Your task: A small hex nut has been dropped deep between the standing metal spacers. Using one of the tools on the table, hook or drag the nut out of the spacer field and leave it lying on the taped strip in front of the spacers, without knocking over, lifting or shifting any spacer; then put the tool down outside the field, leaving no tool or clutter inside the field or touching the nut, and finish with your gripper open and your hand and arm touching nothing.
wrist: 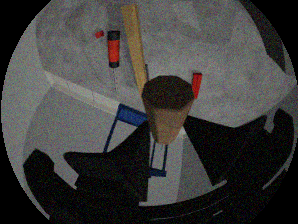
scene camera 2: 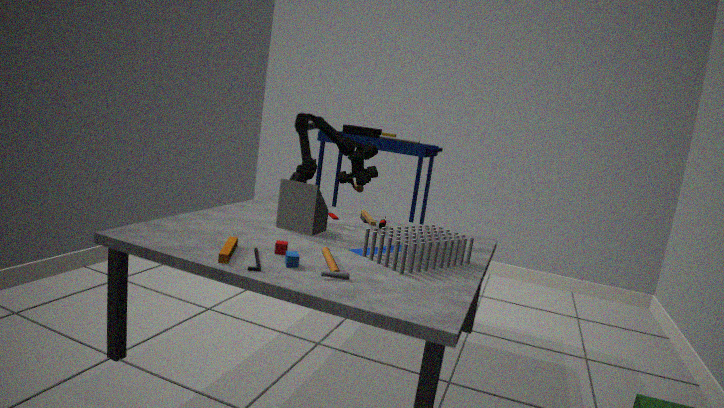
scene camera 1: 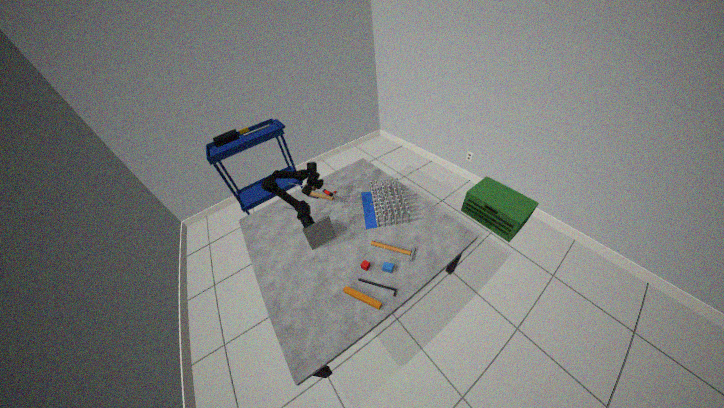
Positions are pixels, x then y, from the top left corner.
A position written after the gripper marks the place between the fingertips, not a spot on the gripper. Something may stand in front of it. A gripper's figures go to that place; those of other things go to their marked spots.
Labels:
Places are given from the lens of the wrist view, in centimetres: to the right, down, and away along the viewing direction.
gripper [wrist: 165,121]: 2, 1, 10
tan stick [wrist: 132,24]: -3, -16, 11

